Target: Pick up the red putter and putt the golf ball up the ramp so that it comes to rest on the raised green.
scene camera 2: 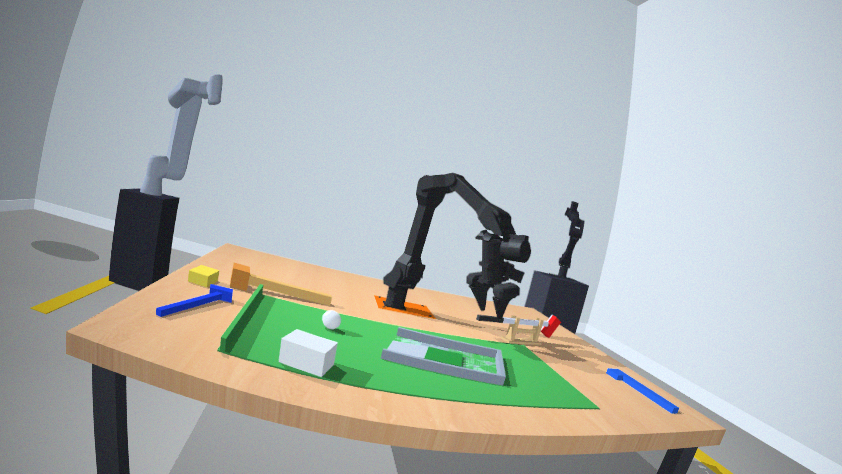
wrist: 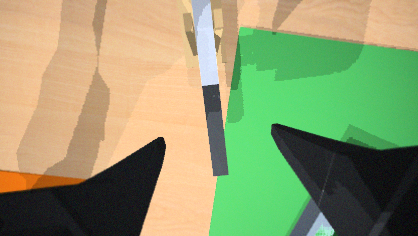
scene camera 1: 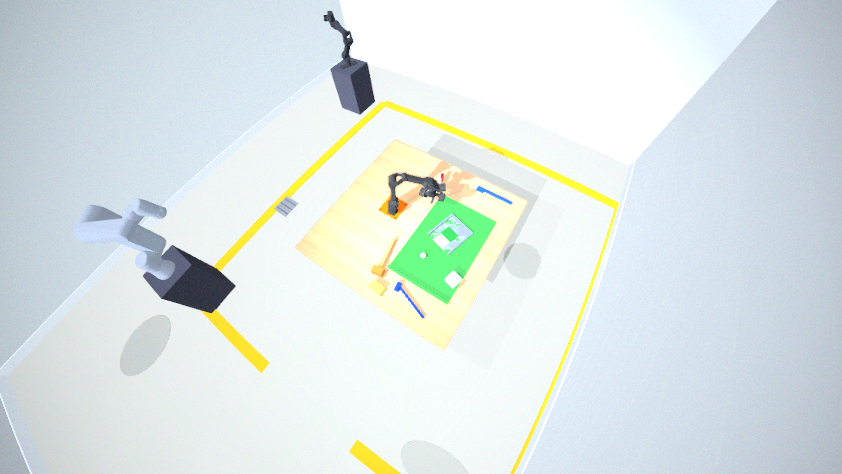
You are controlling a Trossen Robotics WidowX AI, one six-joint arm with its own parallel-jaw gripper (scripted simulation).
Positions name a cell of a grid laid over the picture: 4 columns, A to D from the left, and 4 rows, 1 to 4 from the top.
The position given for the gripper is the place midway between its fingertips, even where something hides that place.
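In scene camera 2 the gripper (scene camera 2: C3) is open and holds nothing, and the scene there includes a blue putter (scene camera 2: B3), a wooden mallet (scene camera 2: B3), a white block (scene camera 2: B3) and a green wall (scene camera 2: B3). The wrist view shows the gripper (wrist: C3) too, while the blue putter is out of frame in the wrist view, and the wooden mallet is out of frame in the wrist view as well.
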